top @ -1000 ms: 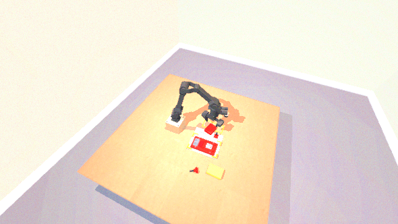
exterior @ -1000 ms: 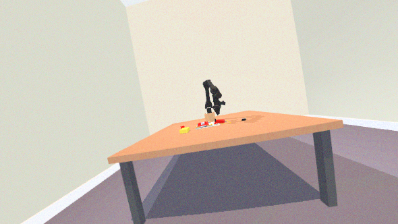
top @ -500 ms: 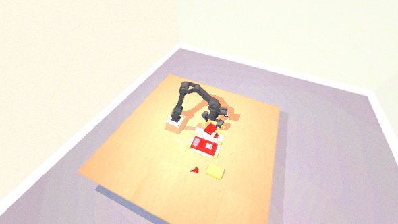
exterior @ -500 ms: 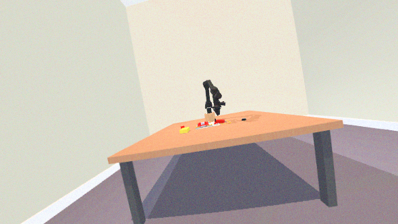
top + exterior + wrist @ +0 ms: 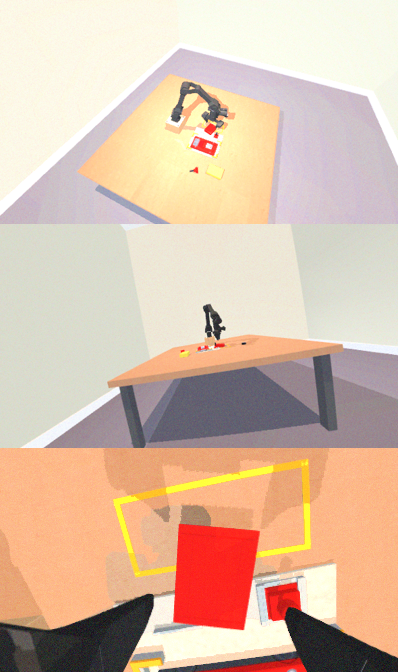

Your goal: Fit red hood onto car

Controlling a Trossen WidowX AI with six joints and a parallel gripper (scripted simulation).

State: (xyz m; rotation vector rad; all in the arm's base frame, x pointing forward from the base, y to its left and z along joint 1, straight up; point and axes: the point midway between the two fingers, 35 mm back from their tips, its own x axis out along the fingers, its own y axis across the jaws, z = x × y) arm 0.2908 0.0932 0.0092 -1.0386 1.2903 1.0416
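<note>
My gripper tip is 50 mm above the red hood. Round my gripper tip: black-and-white wheel: 220 mm to the left, 70 mm ahead, 60 mm below; yellow block: 330 mm to the right, 170 mm ahead, 60 mm below; white jig board: 140 mm to the right, 60 mm below, 20 mm ahead.
</note>
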